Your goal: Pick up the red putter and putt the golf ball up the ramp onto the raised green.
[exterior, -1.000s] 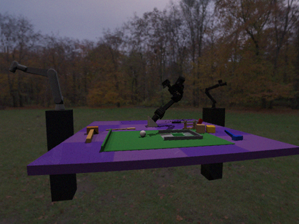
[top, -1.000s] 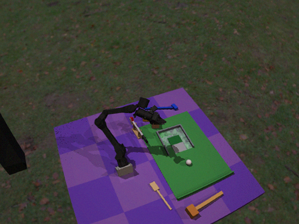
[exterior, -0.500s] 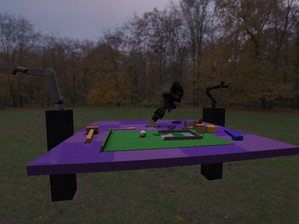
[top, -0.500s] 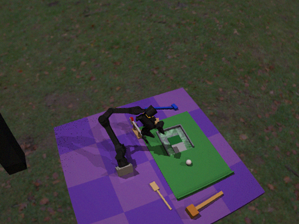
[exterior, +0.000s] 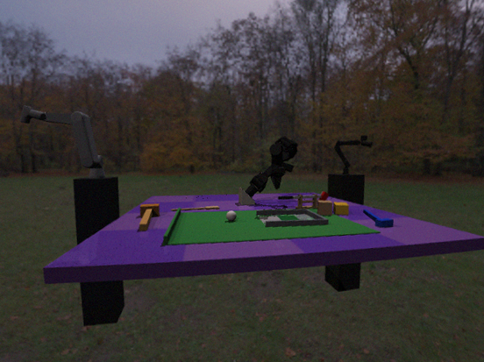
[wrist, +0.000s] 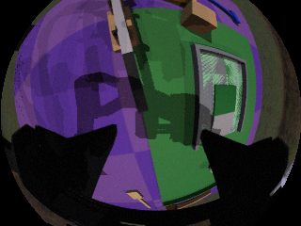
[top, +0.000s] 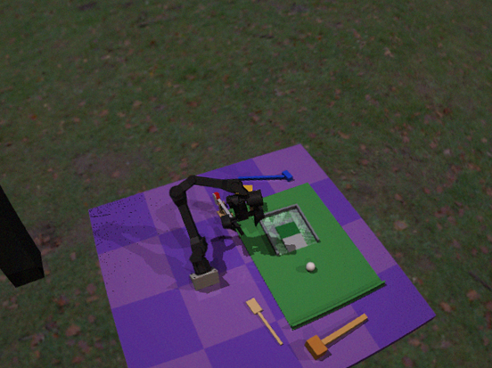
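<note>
Right now the red putter is 160 mm to the left of my gripper tip, 50 mm below it and 20 mm behind it. Round my gripper tip: white golf ball: 270 mm to the right, 190 mm ahead, 90 mm below; green mat: 220 mm ahead, 150 mm to the right, 110 mm below; yellow block: 290 mm to the left, 130 mm ahead, 90 mm below.
</note>
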